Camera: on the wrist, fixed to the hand. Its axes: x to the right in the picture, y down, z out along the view.
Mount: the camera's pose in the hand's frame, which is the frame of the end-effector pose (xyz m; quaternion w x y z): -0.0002 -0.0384 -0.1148 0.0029 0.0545 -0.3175 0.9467
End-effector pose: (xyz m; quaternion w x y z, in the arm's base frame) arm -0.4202 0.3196 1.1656 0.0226 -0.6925 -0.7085 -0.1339
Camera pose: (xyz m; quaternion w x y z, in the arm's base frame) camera -0.4757 0.2938 1.2700 0.0604 0.7140 -0.6391 -0.2795
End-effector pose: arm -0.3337 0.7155 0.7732 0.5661 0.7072 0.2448 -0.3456
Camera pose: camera -0.3379 0.8360 0.7629 0.3680 0.1549 -0.8674 0.2970
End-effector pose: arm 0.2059 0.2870 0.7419 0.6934 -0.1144 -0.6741 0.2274
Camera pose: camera 0.3254 0.2705 0.7521 0.4211 0.5285 0.1014 -0.7301
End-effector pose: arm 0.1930 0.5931 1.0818 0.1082 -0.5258 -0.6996 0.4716
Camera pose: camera 0.2431 0.6555 1.1726 0.6396 0.5082 -0.4871 -0.3089
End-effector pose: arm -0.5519 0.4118 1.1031 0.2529 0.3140 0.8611 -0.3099
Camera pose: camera -0.6062 0.4678 1.1957 0.5504 0.7315 -0.3919 0.0919
